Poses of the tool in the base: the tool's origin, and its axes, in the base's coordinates. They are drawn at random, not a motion.
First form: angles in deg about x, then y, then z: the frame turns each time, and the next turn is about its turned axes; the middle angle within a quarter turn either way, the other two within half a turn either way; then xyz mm.
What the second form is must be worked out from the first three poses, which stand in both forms.
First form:
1: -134.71 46.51 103.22 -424 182 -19
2: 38.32 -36.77 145.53 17 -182 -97
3: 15.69 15.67 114.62 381 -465 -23
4: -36.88 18.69 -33.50 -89 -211 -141
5: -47.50 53.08 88.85 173 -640 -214
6: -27.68 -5.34 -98.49 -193 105 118
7: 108.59 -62.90 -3.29 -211 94 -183
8: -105.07 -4.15 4.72 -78 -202 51
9: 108.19 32.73 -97.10 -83 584 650
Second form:
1: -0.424 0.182 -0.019 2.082 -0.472 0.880 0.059
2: 0.017 -0.182 -0.097 2.395 -0.206 -0.414 0.886
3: 0.381 -0.465 -0.023 2.061 0.218 -0.048 0.975
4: -0.089 -0.211 -0.141 0.983 -0.727 0.122 -0.676
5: 0.173 -0.640 -0.214 1.560 0.041 0.774 0.632
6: -0.193 0.105 0.118 1.748 -0.159 -0.274 -0.948
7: -0.211 0.094 -0.183 2.128 0.802 -0.325 -0.501
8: -0.078 -0.202 0.051 1.839 -0.998 0.013 0.068
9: -0.083 0.584 0.650 1.992 0.465 0.824 -0.322
